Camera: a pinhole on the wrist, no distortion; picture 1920 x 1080 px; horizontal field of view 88.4 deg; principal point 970.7 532.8 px. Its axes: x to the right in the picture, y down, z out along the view. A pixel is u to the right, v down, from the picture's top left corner.
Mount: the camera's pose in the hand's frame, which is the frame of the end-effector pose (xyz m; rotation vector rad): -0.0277 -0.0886 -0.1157 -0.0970 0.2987 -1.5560
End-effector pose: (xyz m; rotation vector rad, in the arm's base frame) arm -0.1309 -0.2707 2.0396 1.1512 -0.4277 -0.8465
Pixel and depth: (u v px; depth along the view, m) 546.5 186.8 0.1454
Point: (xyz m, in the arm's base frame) -0.2034 -0.2746 2.0188
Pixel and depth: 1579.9 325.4 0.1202
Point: -0.2074 -0.2783 1.8775
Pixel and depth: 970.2 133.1 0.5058
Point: -0.5404 -0.4787 2.0659
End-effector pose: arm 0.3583 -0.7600 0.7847 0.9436 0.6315 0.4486
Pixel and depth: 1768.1 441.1 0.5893
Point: 0.7260 -1.2960 0.3993
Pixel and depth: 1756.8 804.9 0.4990
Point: 0.7558 -1.0727 0.3756
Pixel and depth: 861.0 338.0 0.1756
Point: 0.3962 -0.8568 0.7391
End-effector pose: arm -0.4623 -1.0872 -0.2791 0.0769 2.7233 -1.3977
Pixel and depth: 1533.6 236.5 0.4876
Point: -0.4288 -1.6248 -0.1328
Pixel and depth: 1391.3 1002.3 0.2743
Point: -0.6414 -1.3053 -0.1615
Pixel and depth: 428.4 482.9 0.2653
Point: -0.4799 -1.2048 -0.3930
